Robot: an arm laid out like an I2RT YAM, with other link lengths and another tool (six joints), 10 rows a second.
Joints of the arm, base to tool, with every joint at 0 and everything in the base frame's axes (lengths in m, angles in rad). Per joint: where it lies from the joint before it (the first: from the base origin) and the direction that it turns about. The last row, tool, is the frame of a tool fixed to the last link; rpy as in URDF.
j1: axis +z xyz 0 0 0.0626
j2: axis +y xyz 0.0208 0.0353 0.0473
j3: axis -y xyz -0.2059 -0.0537 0
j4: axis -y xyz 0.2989 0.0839 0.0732
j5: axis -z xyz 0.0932 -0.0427 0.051
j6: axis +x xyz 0.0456 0 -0.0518
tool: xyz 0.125 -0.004 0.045 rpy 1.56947 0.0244 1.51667
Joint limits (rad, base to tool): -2.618..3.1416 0..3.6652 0..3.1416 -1.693..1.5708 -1.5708..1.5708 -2.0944..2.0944
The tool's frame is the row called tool.
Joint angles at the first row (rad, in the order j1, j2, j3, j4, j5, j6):
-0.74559, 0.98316, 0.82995, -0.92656, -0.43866, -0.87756
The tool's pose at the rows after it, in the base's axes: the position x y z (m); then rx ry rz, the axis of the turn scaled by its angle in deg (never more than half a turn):
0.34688, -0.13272, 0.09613, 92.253, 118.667, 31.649
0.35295, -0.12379, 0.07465, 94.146, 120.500, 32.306
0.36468, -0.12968, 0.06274, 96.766, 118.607, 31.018
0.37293, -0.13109, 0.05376, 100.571, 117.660, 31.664
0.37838, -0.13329, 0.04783, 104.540, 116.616, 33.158
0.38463, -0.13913, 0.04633, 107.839, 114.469, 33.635
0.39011, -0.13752, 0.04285, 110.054, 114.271, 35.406
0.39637, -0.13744, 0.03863, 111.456, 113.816, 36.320
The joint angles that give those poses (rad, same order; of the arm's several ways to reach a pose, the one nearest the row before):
-0.70880, 1.03991, 0.82532, -0.92959, -0.44945, -0.85151
-0.67047, 1.08900, 0.80536, -0.89293, -0.43729, -0.81782
-0.64432, 1.14112, 0.80529, -0.82082, -0.40350, -0.75197
-0.62587, 1.20399, 0.83135, -0.79925, -0.39573, -0.69211
-0.62129, 1.26076, 0.86354, -0.79766, -0.40496, -0.64292
-0.61822, 1.30073, 0.89270, -0.78695, -0.40190, -0.59083
-0.61051, 1.34519, 0.92187, -0.78999, -0.41873, -0.56154
-0.60134, 1.38359, 0.94184, -0.77622, -0.42492, -0.53549

